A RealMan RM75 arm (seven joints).
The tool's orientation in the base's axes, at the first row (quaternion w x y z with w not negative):
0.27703, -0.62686, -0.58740, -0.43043
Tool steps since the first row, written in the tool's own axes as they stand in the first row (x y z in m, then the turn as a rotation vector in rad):
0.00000, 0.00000, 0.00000, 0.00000, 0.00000, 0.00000
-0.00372, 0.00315, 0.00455, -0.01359, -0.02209, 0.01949
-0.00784, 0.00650, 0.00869, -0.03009, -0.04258, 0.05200
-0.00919, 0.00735, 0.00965, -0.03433, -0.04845, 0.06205
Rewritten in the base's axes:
0.00000, 0.00000, 0.00000, 0.00000, 0.00000, 0.00000
0.00427, 0.00154, -0.00488, -0.01654, 0.01331, -0.02453
0.00867, 0.00249, -0.00989, -0.02855, 0.03603, -0.05752
0.00979, 0.00251, -0.01138, -0.03186, 0.04341, -0.06690

